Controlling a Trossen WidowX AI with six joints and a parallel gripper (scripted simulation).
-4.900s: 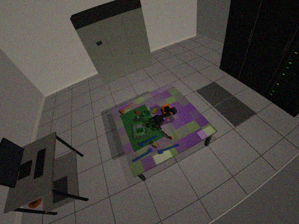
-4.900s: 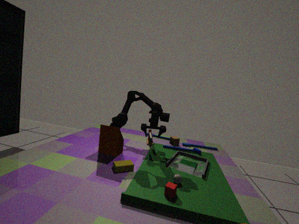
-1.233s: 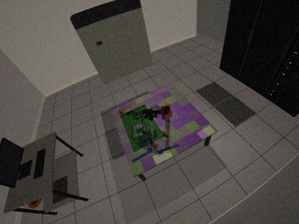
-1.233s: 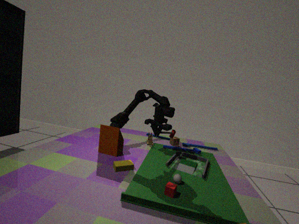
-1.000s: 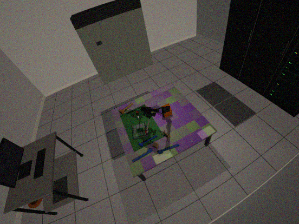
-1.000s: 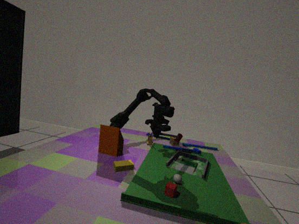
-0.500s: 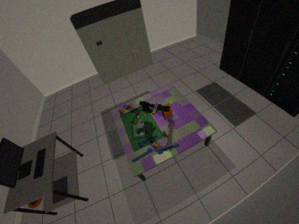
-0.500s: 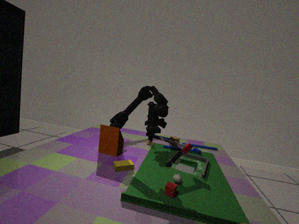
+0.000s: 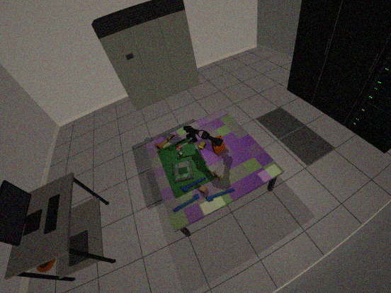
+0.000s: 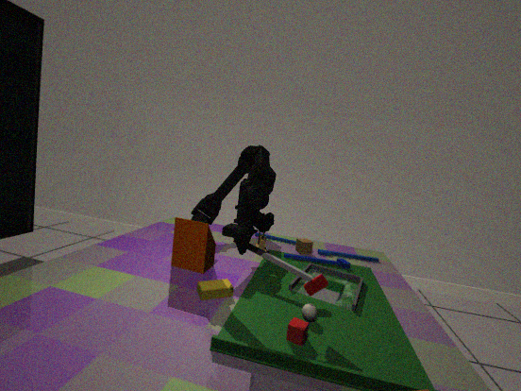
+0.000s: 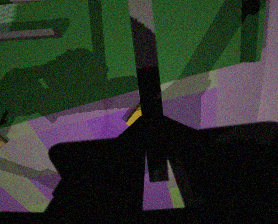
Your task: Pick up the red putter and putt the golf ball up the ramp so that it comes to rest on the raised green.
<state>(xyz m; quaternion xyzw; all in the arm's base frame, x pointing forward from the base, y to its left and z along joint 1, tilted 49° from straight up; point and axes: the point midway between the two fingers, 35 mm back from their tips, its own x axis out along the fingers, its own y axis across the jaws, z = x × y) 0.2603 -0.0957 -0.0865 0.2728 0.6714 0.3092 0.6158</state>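
My gripper tip is now 13 cm above the yellow block, 8 cm past it and 1 cm to the left of it. Round my gripper tip: green mat 22 cm ahead, 17 cm to the left, 15 cm below; then white golf ball 22 cm ahead, 12 cm below, 1 cm to the left; then red cube 21 cm ahead, 12 cm below, 9 cm to the right.
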